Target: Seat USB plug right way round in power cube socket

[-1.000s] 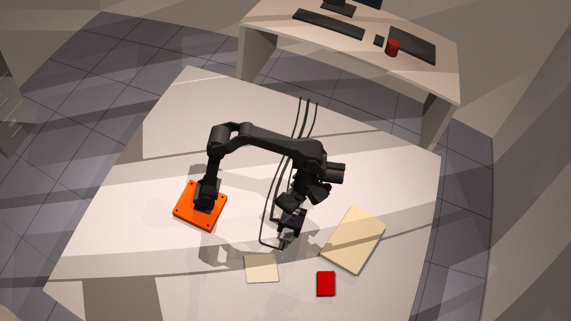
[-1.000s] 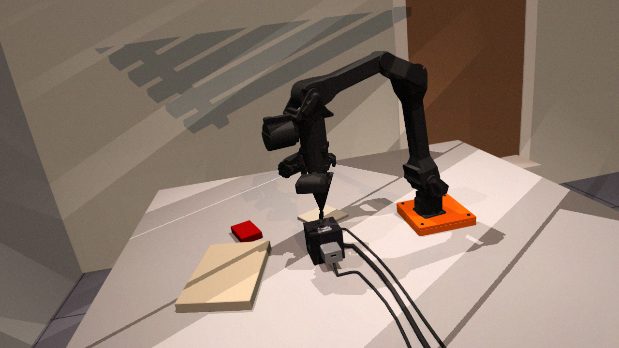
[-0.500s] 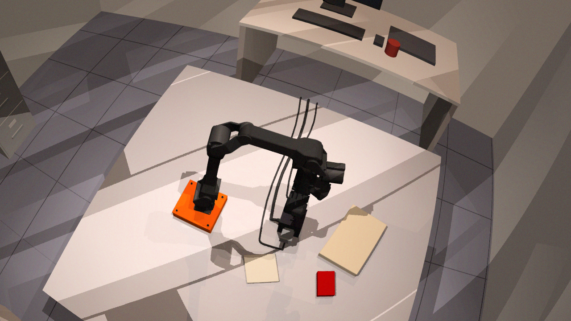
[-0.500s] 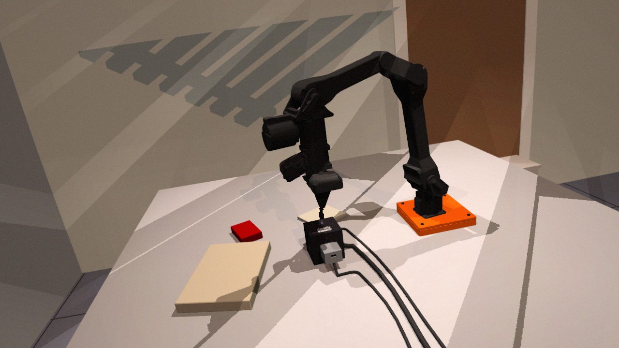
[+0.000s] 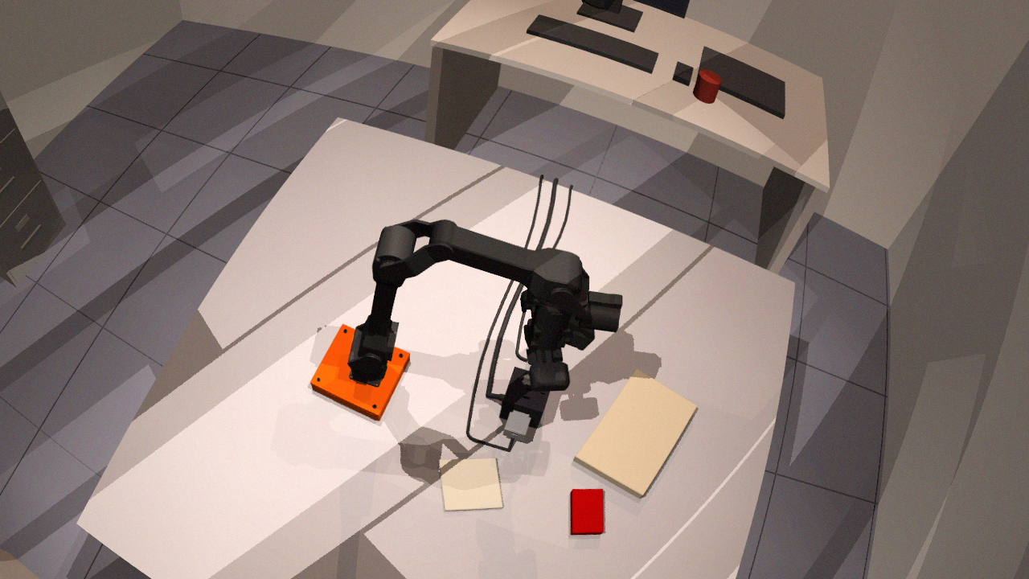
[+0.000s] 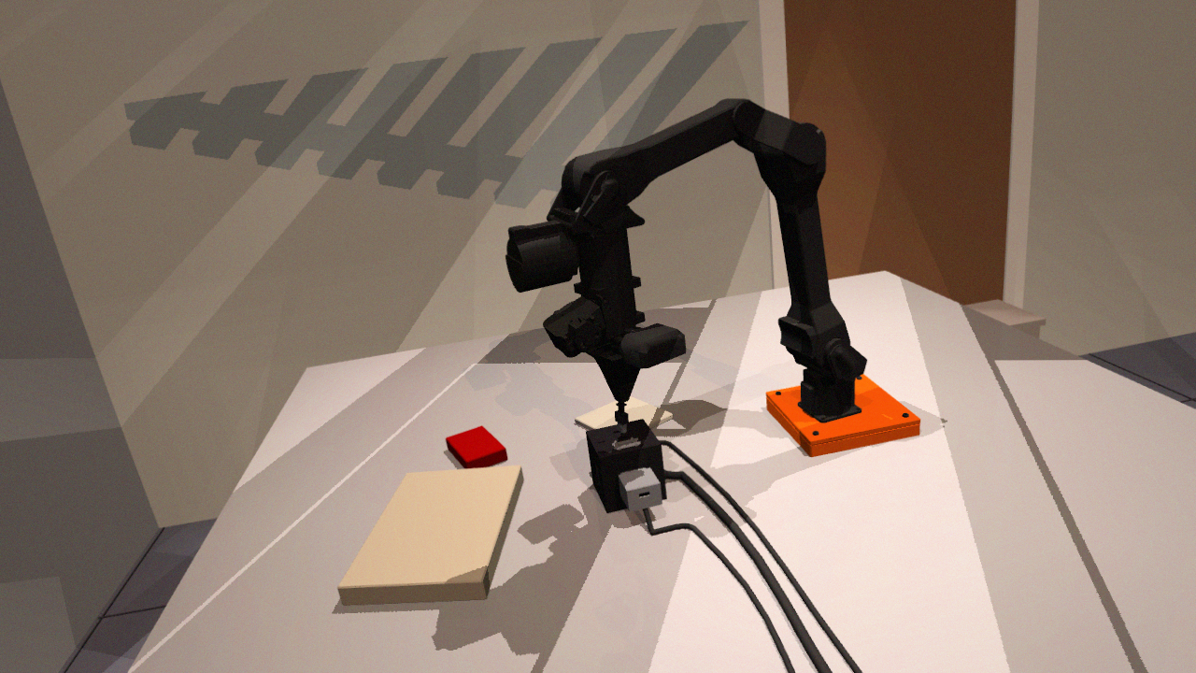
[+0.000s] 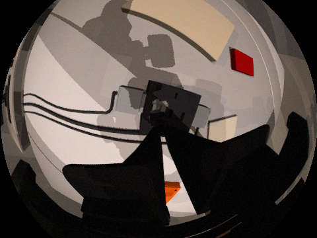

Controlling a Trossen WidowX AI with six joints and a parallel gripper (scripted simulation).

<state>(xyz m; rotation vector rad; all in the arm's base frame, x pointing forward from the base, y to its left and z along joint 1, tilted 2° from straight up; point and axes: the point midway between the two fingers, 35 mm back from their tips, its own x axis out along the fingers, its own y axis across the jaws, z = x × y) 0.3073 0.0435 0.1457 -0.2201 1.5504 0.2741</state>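
The USB plug lies 20 mm below my gripper tip. The rest, counted from my gripper tip: tan board: 230 mm ahead, 120 mm below, 30 mm to the right; then USB socket: 70 mm below, 10 mm to the right; then white pad: 220 mm to the right, 130 mm below, 60 mm behind.
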